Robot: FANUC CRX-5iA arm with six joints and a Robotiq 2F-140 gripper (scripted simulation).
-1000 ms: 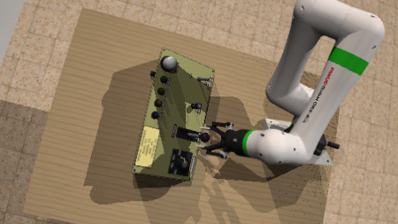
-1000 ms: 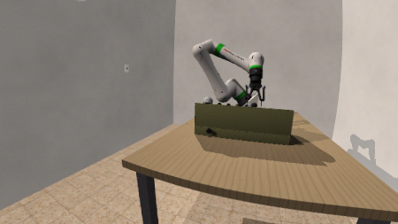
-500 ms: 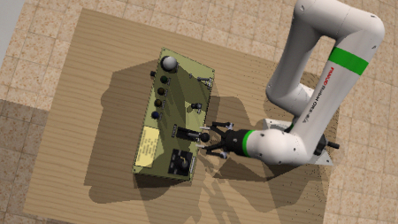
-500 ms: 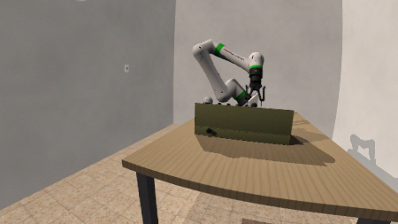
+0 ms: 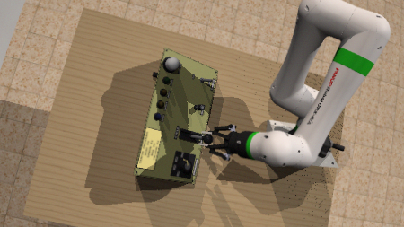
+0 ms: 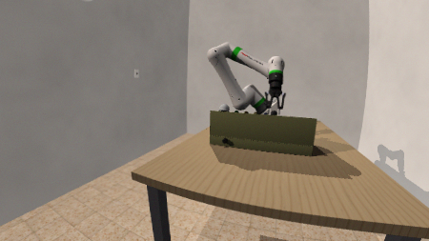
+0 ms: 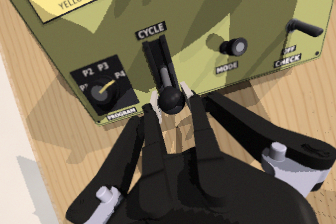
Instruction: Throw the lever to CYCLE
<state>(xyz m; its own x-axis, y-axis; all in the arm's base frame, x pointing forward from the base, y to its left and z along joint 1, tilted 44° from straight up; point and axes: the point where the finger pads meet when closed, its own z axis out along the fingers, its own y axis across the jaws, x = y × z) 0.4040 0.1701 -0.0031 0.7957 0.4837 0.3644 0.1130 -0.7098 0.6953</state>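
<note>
Right now my hand is 100 mm short of the olive console, 60 mm to the left of it and 50 mm above it. The rest, counted from my hand: mode push knob: 70 mm ahead, 110 mm to the right, 30 mm below; then rotary program selector: 50 mm ahead, 120 mm to the left, 30 mm below; then toggle switch: 80 mm ahead, 230 mm to the right, 30 mm below.
</note>
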